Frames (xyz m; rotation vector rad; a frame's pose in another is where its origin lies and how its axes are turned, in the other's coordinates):
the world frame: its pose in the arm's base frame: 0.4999 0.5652 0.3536 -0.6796 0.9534 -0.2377
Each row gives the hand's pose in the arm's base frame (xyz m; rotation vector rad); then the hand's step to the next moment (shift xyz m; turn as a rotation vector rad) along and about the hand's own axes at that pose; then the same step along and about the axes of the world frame.
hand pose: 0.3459 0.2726 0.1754 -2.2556 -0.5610 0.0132
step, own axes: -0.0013 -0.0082 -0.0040 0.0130 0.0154 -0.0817
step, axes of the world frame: -0.0084 -0.0038 0.0009 0.0162 -0.0804 0.0189
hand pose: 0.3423 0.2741 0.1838 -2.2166 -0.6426 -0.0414
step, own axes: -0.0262 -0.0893 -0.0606 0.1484 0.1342 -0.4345
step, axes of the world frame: -0.0926 -0.0608 -0.0079 0.1489 -0.4209 0.1717
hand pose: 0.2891 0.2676 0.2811 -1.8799 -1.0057 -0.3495
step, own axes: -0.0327 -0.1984 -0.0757 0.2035 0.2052 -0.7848
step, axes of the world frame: -0.1675 -0.0995 -0.0906 0.2520 -0.7612 0.2375
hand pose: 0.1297 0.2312 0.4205 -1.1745 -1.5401 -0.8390
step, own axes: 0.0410 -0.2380 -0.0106 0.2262 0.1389 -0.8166
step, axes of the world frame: -0.1318 -0.0616 -0.1931 0.2183 -0.8090 0.1875
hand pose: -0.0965 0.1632 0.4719 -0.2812 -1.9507 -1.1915
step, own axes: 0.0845 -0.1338 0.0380 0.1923 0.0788 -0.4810
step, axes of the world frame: -0.0366 -0.0089 -0.1583 0.0847 -0.5095 0.0884
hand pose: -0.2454 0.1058 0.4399 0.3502 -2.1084 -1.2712
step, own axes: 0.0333 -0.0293 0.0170 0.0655 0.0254 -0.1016
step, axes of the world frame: -0.0008 -0.0004 -0.0475 0.0002 -0.1233 0.0070
